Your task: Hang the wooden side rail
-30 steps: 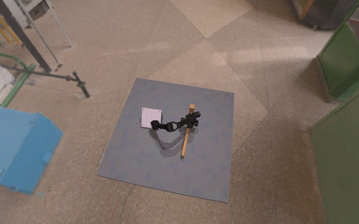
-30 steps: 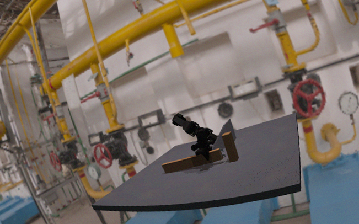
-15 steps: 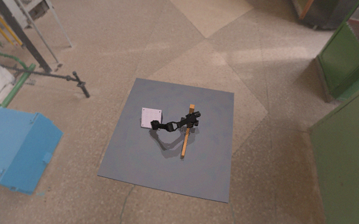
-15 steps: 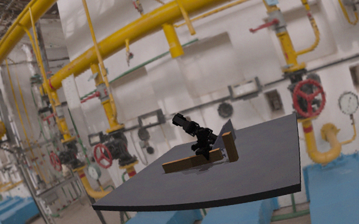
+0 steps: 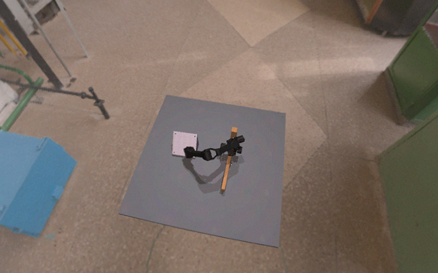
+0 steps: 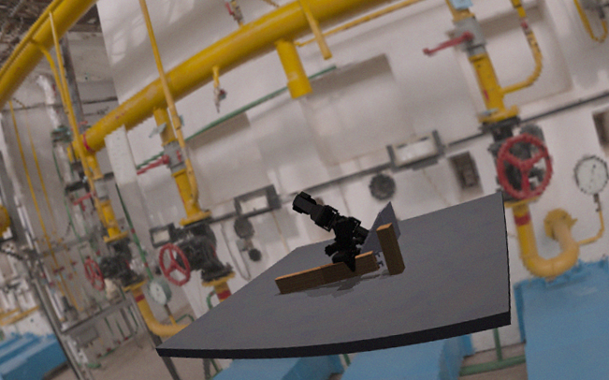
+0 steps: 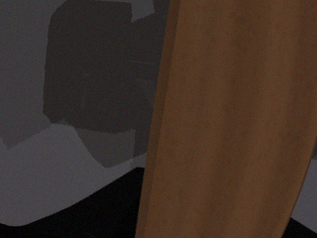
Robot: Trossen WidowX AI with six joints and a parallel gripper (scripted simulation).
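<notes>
Now: the headboard post 16 cm to the left of my gripper tip, 4 cm above it and 2 cm ahead of it.
</notes>
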